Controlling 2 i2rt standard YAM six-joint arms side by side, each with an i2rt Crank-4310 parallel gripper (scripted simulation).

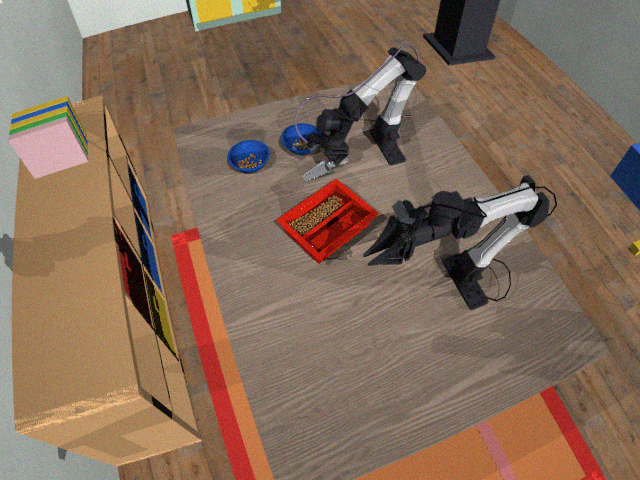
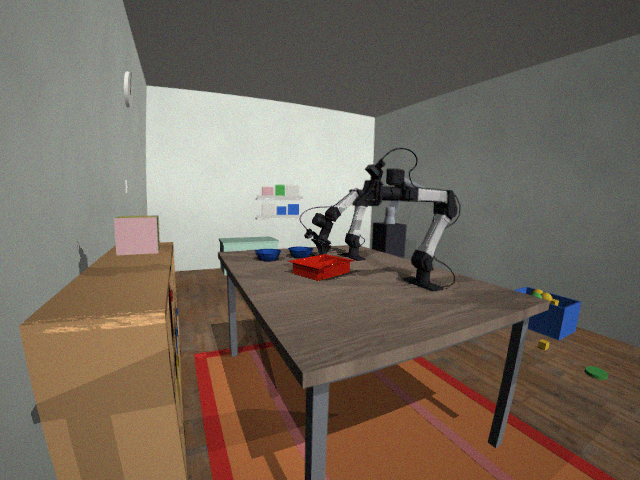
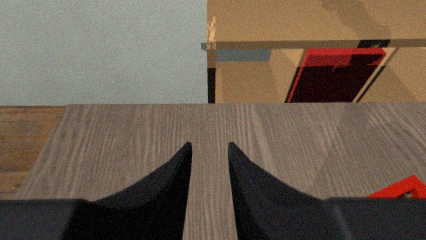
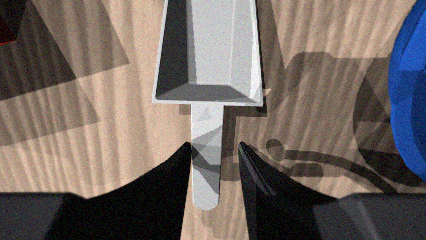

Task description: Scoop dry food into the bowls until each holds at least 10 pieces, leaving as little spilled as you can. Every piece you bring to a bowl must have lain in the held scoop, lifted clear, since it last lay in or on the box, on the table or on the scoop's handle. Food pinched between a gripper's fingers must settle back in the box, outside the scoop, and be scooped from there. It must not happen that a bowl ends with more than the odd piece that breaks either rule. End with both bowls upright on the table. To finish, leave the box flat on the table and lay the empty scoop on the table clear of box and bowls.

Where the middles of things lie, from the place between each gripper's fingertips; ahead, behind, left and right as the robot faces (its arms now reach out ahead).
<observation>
I see the grey scoop (image 4: 208, 61) 4 cm ahead of my right hand, 1 cm to the left of it and 2 cm below it. Also, from my right hand: red box (image 1: 333, 232): 12 cm ahead, 26 cm to the left, 1 cm above.
I see my left gripper (image 1: 365, 259) 3 cm past the red box, 36 cm to the left of it and 32 cm above it. From my left hand the other things lie so: grey scoop 10 cm behind, 61 cm to the right, 35 cm below.
</observation>
